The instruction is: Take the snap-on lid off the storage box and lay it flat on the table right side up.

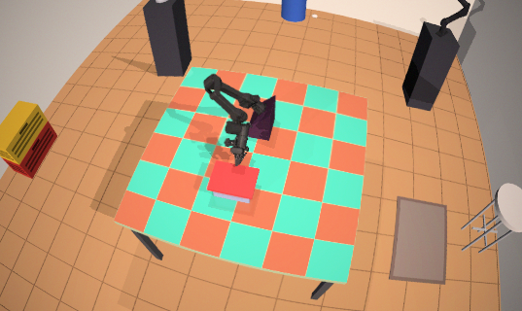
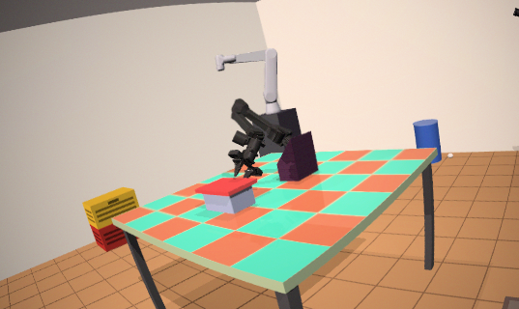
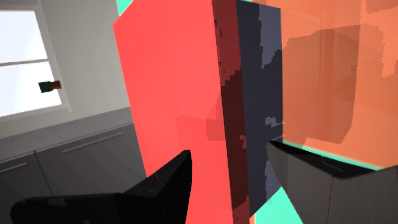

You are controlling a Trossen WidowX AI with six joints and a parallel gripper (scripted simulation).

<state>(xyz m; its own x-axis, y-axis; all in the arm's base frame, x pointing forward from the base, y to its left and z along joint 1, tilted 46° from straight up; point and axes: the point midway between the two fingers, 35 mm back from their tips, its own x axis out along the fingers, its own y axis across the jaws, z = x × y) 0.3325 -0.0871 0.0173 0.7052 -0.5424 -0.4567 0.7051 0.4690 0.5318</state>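
Now: the red lid 8 cm ahead of my gripper tip and 1 cm to the right of it. Also, from my gripper tip: grey storage box (8 cm ahead, 5 cm below, 1 cm to the right).
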